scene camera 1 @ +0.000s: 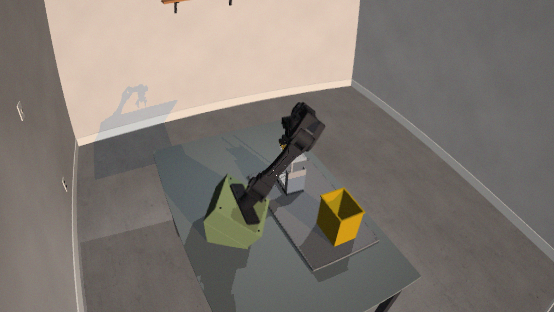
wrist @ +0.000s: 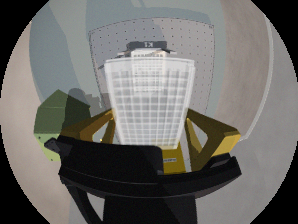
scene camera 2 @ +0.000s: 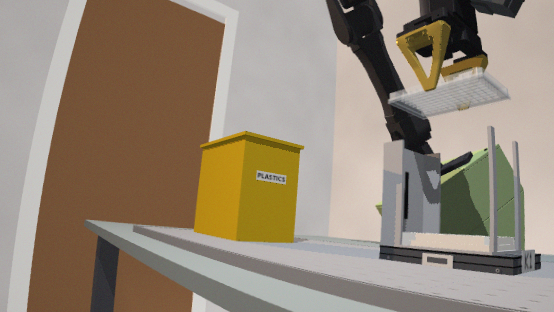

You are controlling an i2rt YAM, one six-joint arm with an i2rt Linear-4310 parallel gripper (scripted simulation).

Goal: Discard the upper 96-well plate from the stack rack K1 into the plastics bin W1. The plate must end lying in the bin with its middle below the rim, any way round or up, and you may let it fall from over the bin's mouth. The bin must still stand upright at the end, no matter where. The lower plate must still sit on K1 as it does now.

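Observation:
There's a yellow plastics bin W1 that I can see, and my own gripper, which is there in the wrist view too.

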